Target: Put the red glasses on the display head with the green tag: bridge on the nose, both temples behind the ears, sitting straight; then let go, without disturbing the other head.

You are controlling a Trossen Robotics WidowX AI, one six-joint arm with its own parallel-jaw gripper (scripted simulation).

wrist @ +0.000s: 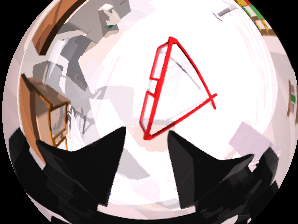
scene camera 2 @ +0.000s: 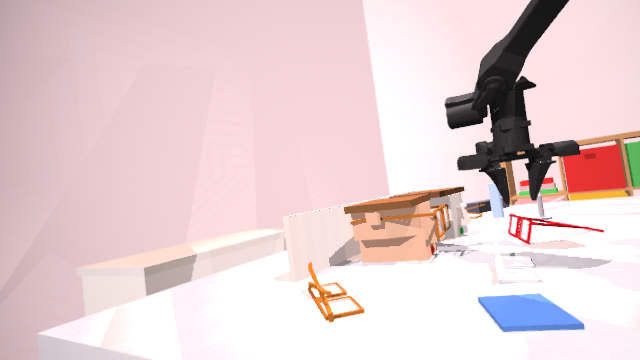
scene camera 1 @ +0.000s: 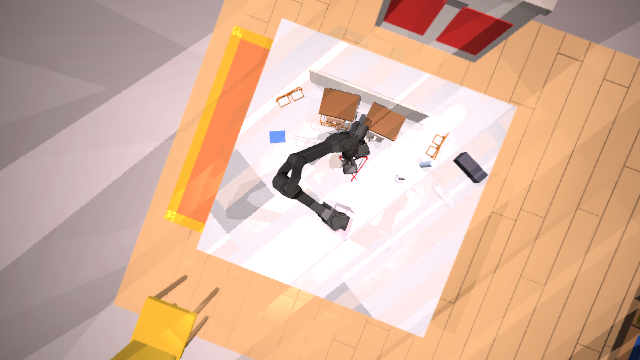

The same spot on a display head: [scene camera 1: 338,107] is [scene camera 2: 393,199].
